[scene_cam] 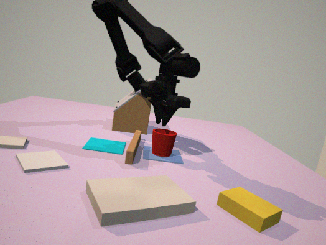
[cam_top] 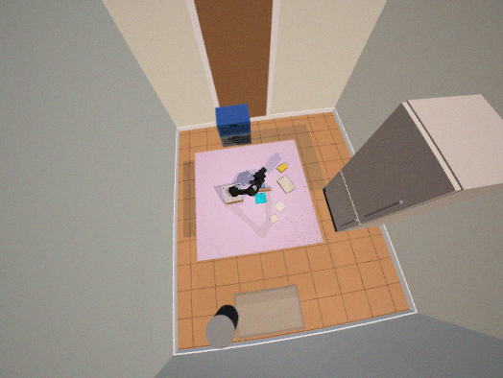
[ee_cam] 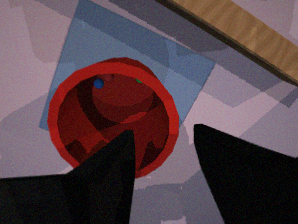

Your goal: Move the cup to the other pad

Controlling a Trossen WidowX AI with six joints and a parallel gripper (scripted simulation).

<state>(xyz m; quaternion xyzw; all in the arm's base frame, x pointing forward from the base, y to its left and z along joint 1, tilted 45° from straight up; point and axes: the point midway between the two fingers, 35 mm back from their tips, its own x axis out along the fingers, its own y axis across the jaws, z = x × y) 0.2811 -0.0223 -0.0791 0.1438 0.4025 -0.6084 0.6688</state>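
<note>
Right now my gripper tip is 3 cm short of the red cup, 1 cm to the right of it and 5 cm above it. From my gripper tip the other things lie so: blue marble (5 cm ahead, 1 cm to the left, 7 cm below); wooden bar (1 cm ahead, 7 cm to the right, 8 cm below); blue pad (2 cm ahead, 1 cm to the left, 10 cm below).
</note>
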